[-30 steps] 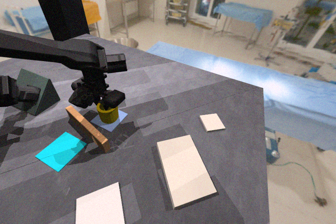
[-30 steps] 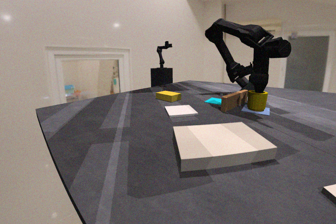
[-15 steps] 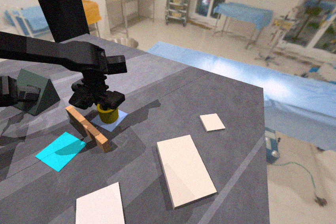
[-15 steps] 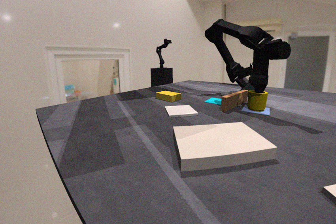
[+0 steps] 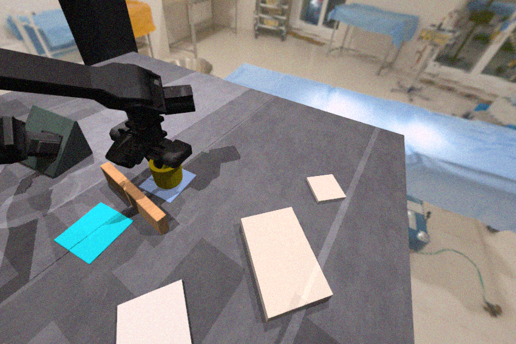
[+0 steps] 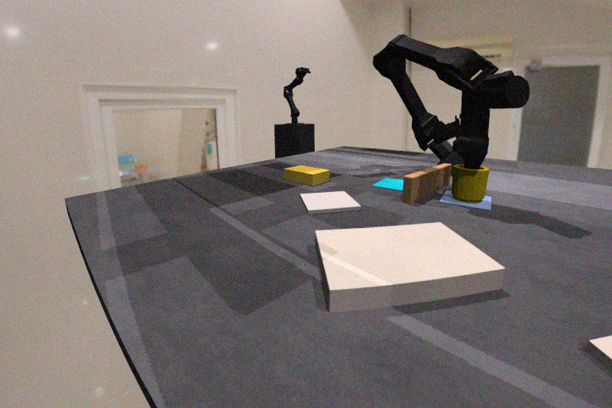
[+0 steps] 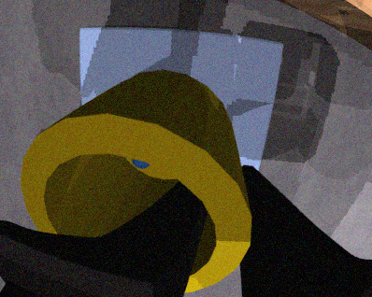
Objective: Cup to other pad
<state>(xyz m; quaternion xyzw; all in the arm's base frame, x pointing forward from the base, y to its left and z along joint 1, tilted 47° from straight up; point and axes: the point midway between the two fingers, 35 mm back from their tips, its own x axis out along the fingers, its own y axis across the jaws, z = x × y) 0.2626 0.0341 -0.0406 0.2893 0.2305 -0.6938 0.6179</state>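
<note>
The light blue pad is 40 mm below my gripper tip and 30 mm ahead of it. The rest, counted from my gripper tip: wooden block: 80 mm to the right, 20 mm below; then cream slab: 340 mm ahead, 80 mm to the right, 20 mm below; then yellow cup: 20 mm ahead.
</note>
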